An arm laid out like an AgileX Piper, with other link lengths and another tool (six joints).
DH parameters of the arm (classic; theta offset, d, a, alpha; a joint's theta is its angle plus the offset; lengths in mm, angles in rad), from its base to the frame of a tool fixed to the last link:
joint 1: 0 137.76 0 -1.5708
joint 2: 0.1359 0 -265.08 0
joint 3: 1.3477 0 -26.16 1.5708
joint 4: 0 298.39 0 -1.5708
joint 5: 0 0 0 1.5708
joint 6: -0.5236 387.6 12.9 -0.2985
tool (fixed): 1.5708 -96.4 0 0
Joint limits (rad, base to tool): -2.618..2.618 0..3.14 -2.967..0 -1.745..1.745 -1.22..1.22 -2.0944..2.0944
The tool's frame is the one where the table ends.
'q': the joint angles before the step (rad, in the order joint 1, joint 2, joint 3, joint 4, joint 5, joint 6). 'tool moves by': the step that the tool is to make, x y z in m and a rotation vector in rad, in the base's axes. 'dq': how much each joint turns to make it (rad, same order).
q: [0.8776 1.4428 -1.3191 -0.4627 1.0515 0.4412]
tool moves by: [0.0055 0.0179 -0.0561 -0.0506 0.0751 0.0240]
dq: [-0.0048 0.1318 0.0001 0.0274 -0.0541 -0.0101]
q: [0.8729 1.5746 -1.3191 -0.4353 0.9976 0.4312]
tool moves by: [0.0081 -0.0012 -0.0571 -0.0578 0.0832 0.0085]
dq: [-0.0397 0.1269 -0.0023 0.0384 -0.0453 -0.0452]
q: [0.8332 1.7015 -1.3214 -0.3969 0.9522 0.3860]
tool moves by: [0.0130 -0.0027 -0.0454 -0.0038 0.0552 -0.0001]
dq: [-0.0560 0.1002 0.0001 0.0464 -0.0789 -0.0493]
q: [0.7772 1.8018 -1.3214 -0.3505 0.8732 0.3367]
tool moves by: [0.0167 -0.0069 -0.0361 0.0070 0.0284 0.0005]
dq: [-0.0592 0.0831 0.0000 0.0326 -0.0844 -0.0527]
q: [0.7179 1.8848 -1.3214 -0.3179 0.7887 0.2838]
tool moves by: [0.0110 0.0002 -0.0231 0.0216 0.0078 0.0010]
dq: [-0.0323 0.0553 0.0000 0.0227 -0.0723 -0.0272]
